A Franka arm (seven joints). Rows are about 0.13 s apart.
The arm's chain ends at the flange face. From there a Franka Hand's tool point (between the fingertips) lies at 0.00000 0.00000 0.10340 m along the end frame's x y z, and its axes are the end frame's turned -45 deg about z.
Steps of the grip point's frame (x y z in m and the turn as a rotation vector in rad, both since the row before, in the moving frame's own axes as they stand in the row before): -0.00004 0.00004 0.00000 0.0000 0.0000 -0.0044; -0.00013 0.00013 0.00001 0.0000 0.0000 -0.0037; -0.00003 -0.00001 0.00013 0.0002 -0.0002 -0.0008; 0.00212 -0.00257 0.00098 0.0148 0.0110 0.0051; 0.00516 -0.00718 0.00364 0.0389 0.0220 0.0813; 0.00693 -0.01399 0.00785 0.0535 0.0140 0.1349
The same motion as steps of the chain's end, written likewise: 0.00000 0.00006 0.00000 0.0000 0.0000 -0.0044; 0.00000 0.00018 0.00001 0.0000 0.0000 -0.0037; 0.00000 0.00001 0.00013 0.0000 -0.0003 -0.0008; -0.00005 -0.00143 0.00100 0.0182 -0.0027 0.0051; -0.00038 -0.00423 0.00374 0.0431 -0.0120 0.0813; -0.00245 -0.00968 0.00801 0.0477 -0.0279 0.1349
